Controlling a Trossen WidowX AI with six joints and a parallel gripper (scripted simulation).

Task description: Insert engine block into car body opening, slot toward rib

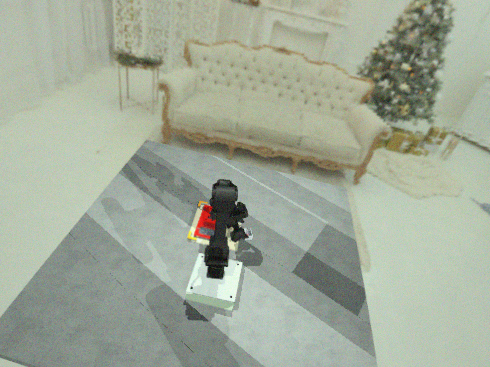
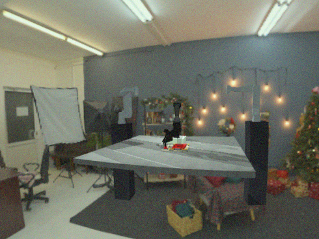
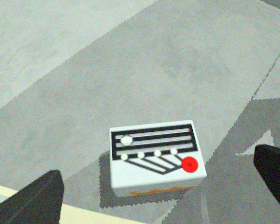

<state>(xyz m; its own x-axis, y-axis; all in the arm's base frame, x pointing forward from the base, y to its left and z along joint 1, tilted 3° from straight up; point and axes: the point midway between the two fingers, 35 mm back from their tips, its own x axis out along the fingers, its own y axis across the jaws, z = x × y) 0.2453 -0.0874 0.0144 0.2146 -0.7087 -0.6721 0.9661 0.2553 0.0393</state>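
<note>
Right now the engine block is 30 mm below my gripper tip and 20 mm to the right of it.
</note>
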